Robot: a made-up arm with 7 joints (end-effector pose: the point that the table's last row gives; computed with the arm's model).
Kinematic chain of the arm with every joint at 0, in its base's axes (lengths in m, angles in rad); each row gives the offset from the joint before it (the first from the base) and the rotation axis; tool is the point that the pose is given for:
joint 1: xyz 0 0 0.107 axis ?
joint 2: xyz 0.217 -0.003 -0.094 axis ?
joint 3: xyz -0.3 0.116 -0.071 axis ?
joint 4: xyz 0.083 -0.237 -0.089 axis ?
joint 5: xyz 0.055 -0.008 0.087 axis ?
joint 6: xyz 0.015 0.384 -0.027 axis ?
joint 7: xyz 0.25 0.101 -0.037 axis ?
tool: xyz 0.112 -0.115 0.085
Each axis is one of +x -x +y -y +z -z.
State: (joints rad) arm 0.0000 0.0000 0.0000 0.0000 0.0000 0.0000 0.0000
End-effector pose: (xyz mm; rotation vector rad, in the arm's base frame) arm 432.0 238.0 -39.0 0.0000 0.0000 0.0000
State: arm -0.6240 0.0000 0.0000 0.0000 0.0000 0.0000 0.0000
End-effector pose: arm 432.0 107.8 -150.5 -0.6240 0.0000 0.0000
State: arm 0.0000 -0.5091 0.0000 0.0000 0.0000 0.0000 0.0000
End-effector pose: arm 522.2 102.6 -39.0 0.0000 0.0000 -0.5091
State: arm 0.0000 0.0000 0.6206 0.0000 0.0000 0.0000 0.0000
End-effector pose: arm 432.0 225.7 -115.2 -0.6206 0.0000 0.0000
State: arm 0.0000 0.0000 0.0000 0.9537 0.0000 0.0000 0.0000
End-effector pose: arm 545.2 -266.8 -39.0 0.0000 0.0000 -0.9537
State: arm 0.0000 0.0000 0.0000 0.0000 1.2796 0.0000 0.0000
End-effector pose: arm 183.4 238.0 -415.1 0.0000 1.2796 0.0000
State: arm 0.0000 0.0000 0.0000 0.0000 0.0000 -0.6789 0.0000
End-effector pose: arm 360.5 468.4 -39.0 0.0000 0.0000 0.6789
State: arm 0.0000 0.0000 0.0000 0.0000 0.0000 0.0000 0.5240
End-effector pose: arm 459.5 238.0 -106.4 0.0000 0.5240 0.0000
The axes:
joint 1: +x
joint 2: +z
joint 3: -x
joint 4: -z
joint 5: +y
joint 6: -z
joint 7: +y

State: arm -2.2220 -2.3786 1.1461 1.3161 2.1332 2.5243 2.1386
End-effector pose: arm 419.0 222.5 224.2 -1.8980 0.1014 -1.5525
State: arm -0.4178 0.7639 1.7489 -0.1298 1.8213 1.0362 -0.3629
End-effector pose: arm 124.1 -127.0 167.7 -2.5977 -0.6150 -1.3375
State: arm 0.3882 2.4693 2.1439 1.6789 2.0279 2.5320 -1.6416
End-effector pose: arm -91.0 -318.6 122.6 -0.8681 -0.8499 -1.3942
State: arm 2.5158 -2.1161 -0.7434 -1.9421 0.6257 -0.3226 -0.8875
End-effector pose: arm 687.7 -291.4 695.4 2.0961 -0.5469 -0.9766
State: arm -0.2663 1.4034 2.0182 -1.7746 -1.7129 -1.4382 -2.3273
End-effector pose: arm -163.0 -625.2 316.8 2.2410 1.9194 0.8343
